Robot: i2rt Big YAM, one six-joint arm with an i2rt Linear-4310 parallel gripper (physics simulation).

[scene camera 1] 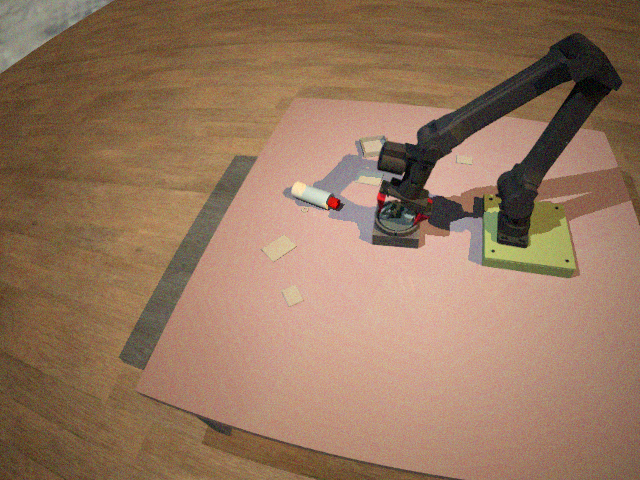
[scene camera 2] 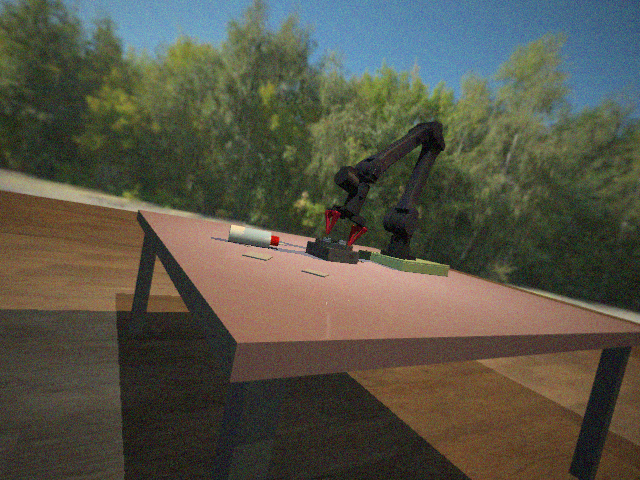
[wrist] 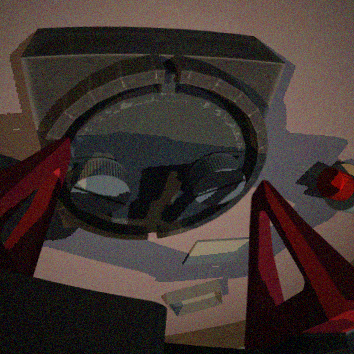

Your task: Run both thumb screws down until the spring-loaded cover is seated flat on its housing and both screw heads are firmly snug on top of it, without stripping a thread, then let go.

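Frame: origin at the arm's base, x back, y left, z down, level; centimetres.
Seen in the pictures: gripper, fingertip midpoint: (scene camera 1: 397,217) (scene camera 2: 338,240) (wrist: 166,167); arm's base, origin of the base link: (scene camera 1: 512,230) (scene camera 2: 397,257).
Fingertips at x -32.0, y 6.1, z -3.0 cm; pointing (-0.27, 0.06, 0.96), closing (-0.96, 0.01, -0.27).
Observation:
Pixels of each thing's top centre, then the offset from my fingertips to it.
- dark housing, middle of its top: (wrist: 159,178) (scene camera 1: 397,215) (scene camera 2: 334,241) dx -0.2, dy -1.7, dz +0.9 cm
- grey-green disc cover, middle of its top: (wrist: 158,175) (scene camera 1: 397,216) dx -0.2, dy -1.7, dz +1.1 cm
- left screw, middle of its top: (wrist: 100,195) (scene camera 1: 409,214) dx +3.0, dy -2.1, dz -0.1 cm
- right screw, middle of its top: (wrist: 219,187) (scene camera 1: 385,212) dx -3.3, dy -1.3, dz -0.1 cm
- white cylinder with a red end, middle of its top: (scene camera 1: 315,190) (scene camera 2: 255,229) dx -25.6, dy -6.7, dz +1.5 cm
- small open tray, middle of its top: (wrist: 197,304) (scene camera 1: 374,143) dx -15.0, dy -36.8, dz +4.5 cm
- flat pale piece, middle of its top: (wrist: 217,252) (scene camera 1: 369,177) dx -13.1, dy -21.0, dz +6.2 cm
The dark housing (scene camera 1: 395,241) (scene camera 2: 330,252) (wrist: 150,42) stands on the table, with a round ring wall on top. The grey-green disc cover (wrist: 165,117) lies inside the ring. Two thumb screws with ribbed sides and pale slotted tops stand on the cover: the left screw (wrist: 100,182) and the right screw (wrist: 217,172) in the wrist view, both partly in shadow. My gripper (scene camera 1: 401,210) (scene camera 2: 339,239) (wrist: 166,167) is wide open and empty above the housing, its red fingers on either side of the screw pair. How flat the cover sits and how snug the heads are, I cannot tell.
A white cylinder with a red end (scene camera 1: 313,196) (scene camera 2: 250,236) lies beside the housing. A small open tray (scene camera 1: 372,147) (wrist: 195,296) and a flat pale piece (scene camera 1: 369,180) (wrist: 217,248) lie behind it. The arm's yellow-green base (scene camera 1: 537,260) (scene camera 2: 413,266) stands on the other side.

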